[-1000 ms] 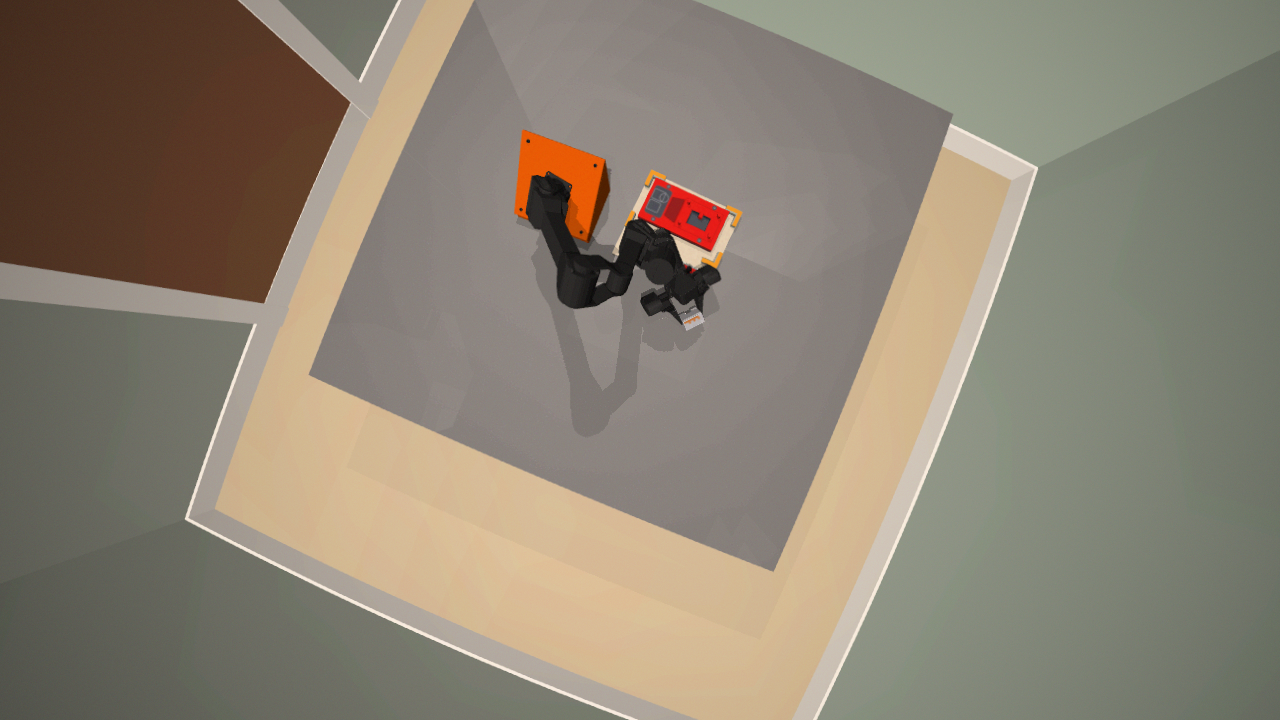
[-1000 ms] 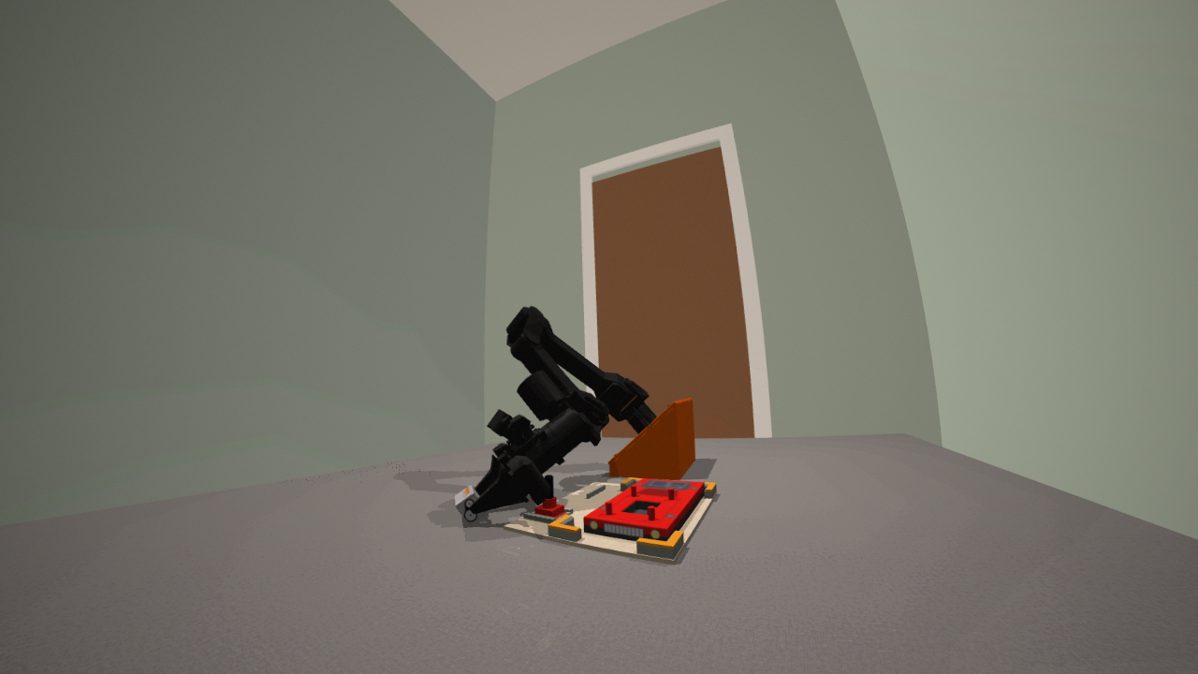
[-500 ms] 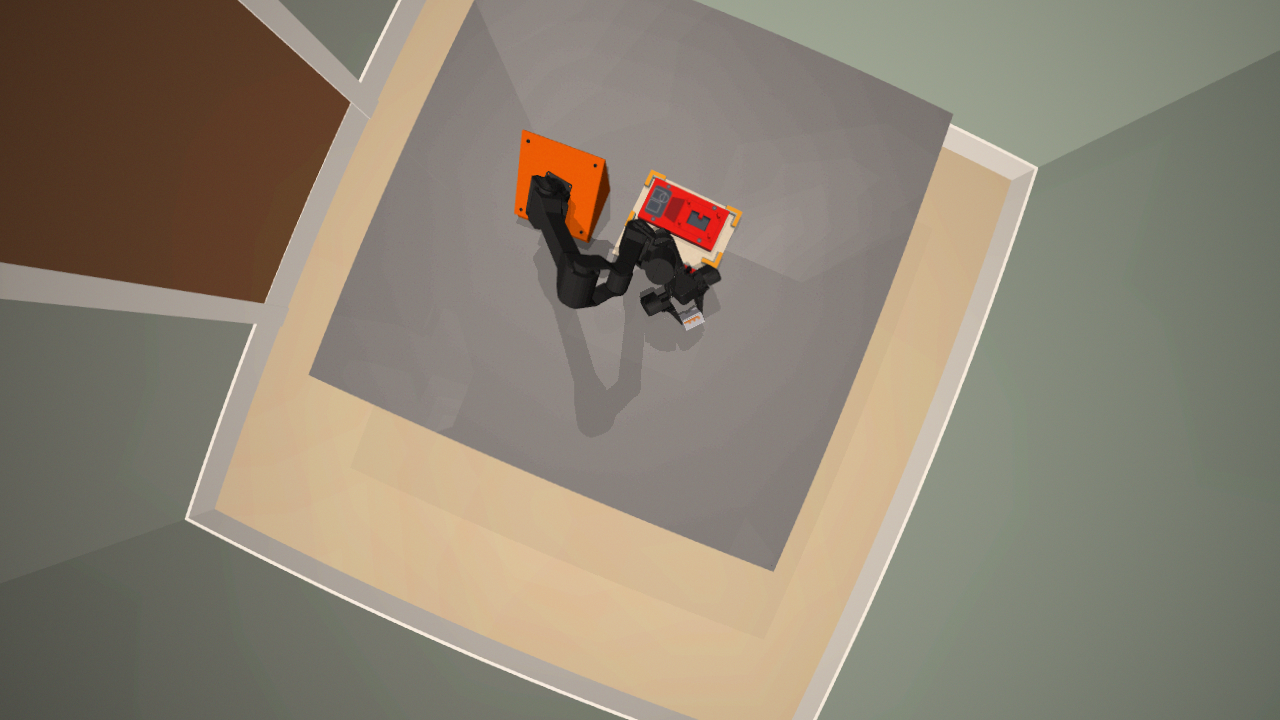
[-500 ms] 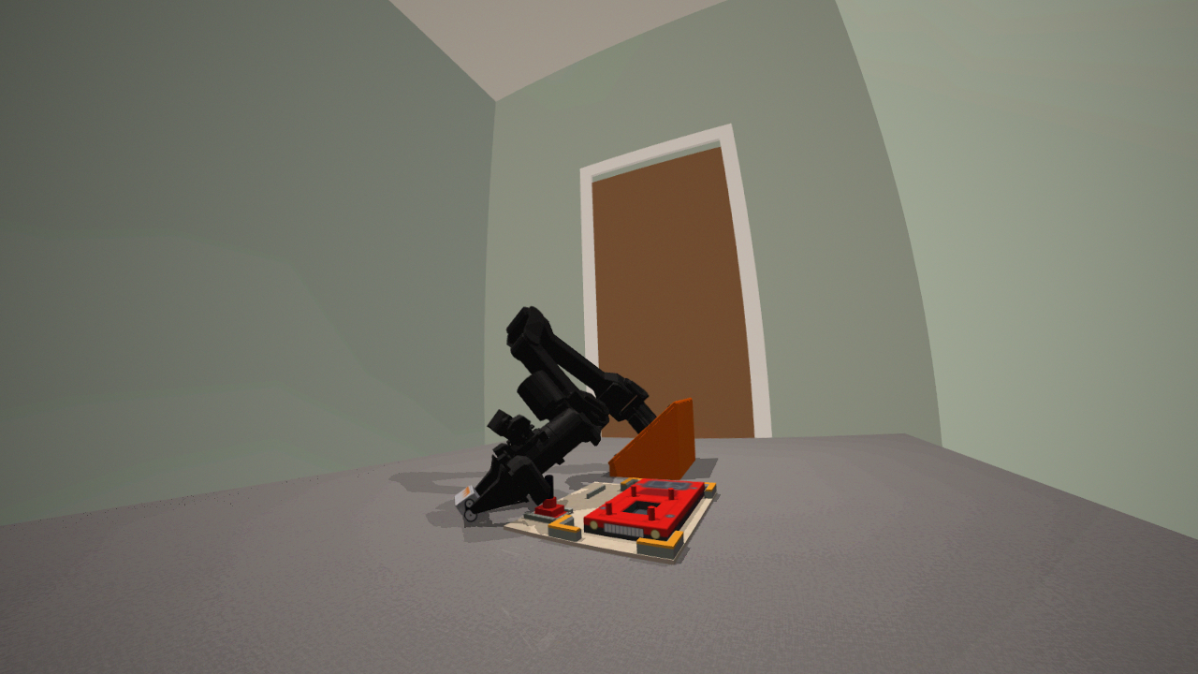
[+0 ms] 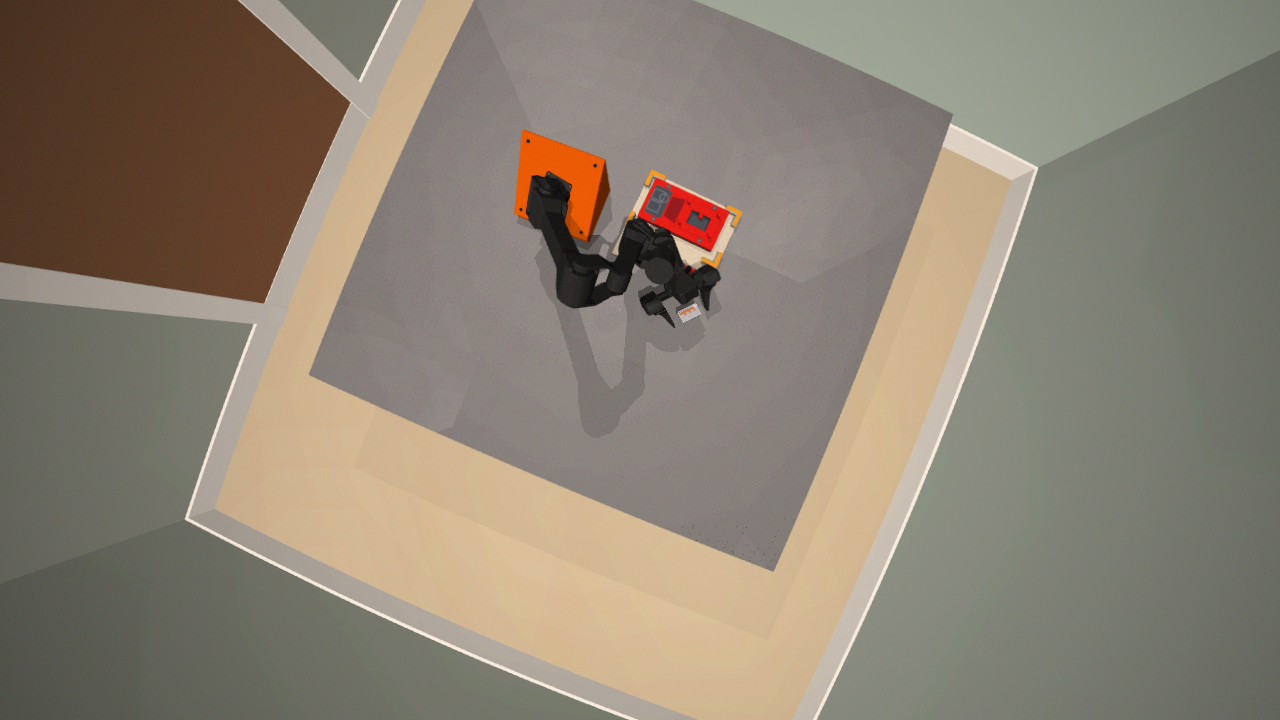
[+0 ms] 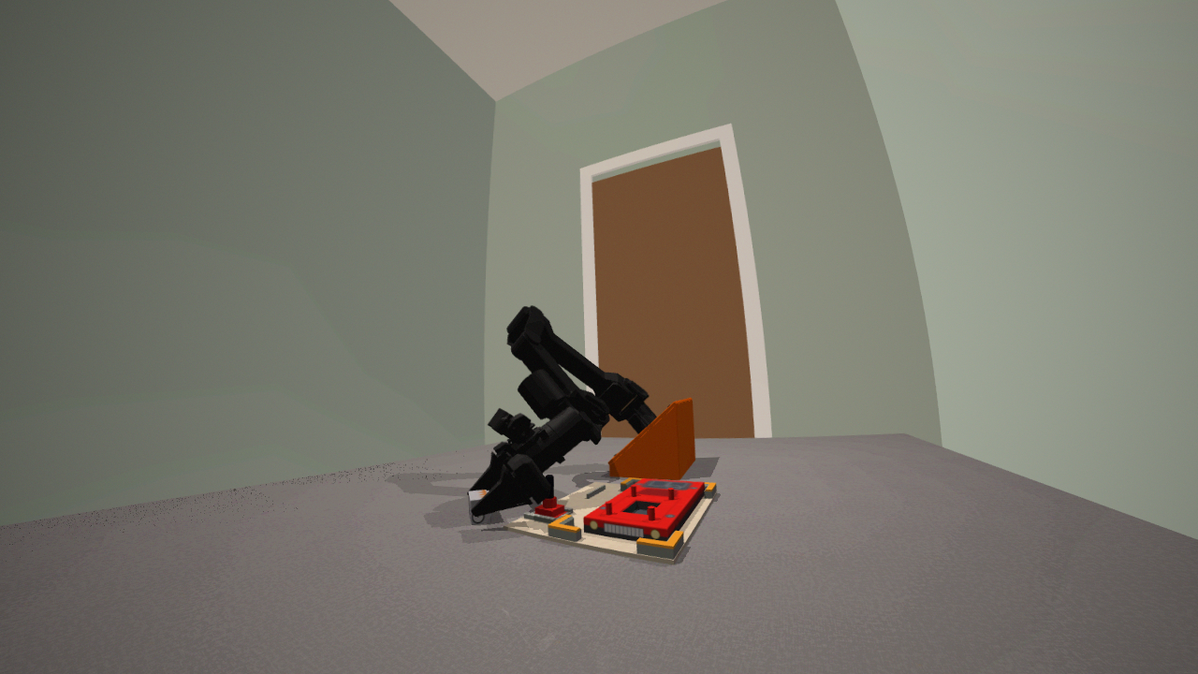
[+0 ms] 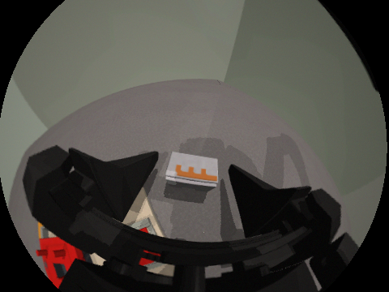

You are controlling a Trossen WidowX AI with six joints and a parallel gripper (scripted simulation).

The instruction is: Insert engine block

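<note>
My gripper tip is now 1 cm past the engine block, 1 cm to the right of it and 1 cm above it.
</note>
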